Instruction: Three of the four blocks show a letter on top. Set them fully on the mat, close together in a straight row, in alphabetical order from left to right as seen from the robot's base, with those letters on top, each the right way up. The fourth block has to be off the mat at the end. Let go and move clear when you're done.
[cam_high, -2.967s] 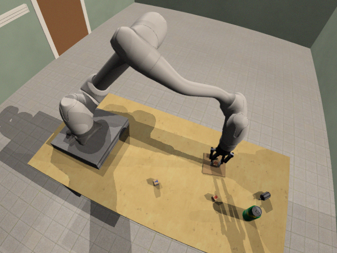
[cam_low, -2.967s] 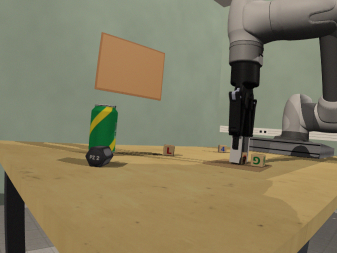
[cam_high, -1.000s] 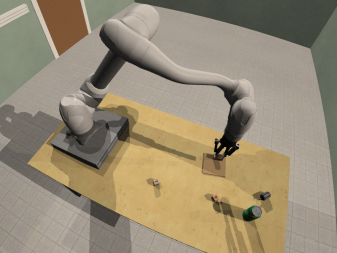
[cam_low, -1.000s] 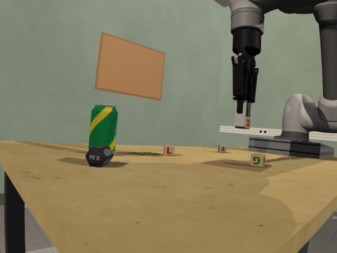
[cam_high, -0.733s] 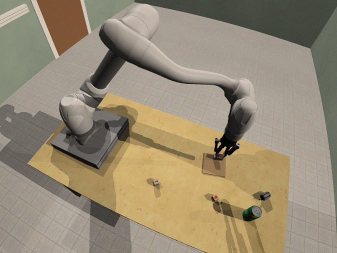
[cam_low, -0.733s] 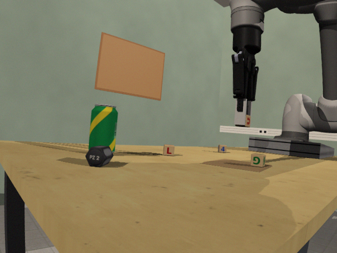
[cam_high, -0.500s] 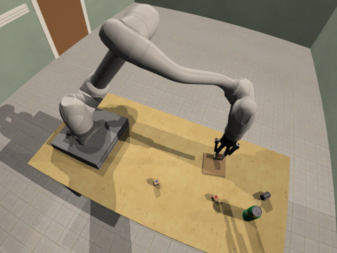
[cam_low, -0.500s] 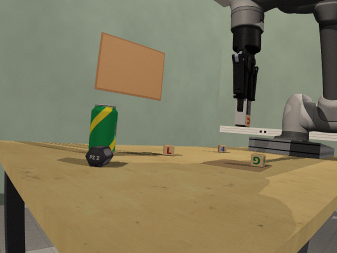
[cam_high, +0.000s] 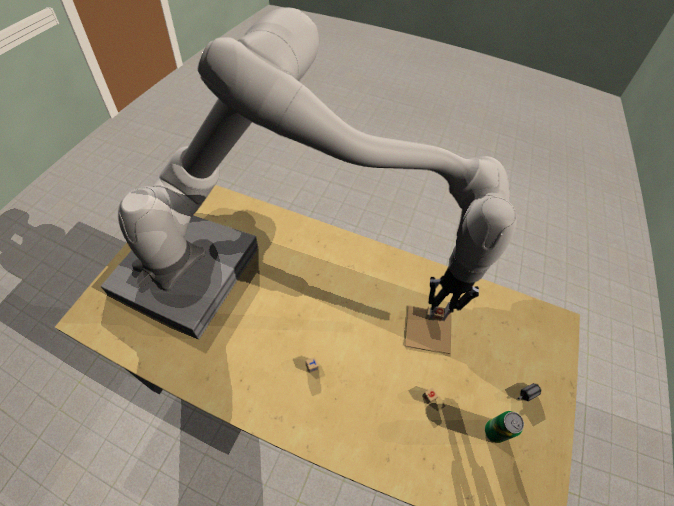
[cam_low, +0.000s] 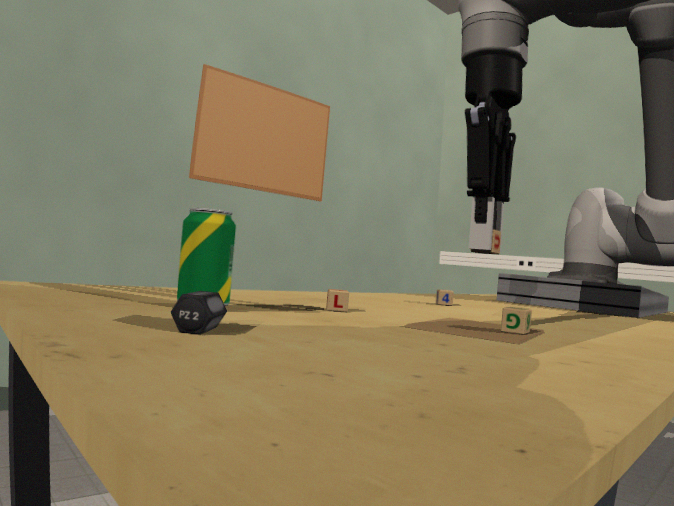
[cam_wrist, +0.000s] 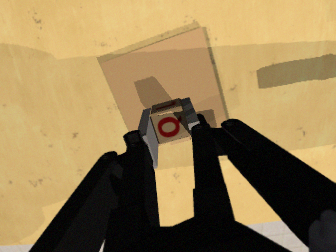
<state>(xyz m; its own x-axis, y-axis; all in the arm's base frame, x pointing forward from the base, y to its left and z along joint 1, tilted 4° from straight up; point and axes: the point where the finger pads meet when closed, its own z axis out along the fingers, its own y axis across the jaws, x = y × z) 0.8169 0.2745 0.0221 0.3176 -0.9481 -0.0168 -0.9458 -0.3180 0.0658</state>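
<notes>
The brown mat lies 13 cm below my hand. Also, from my hand: yellow can: 30 cm ahead, 18 cm to the right, 7 cm below; T block: 29 cm to the right, 24 cm behind, 12 cm below.
</notes>
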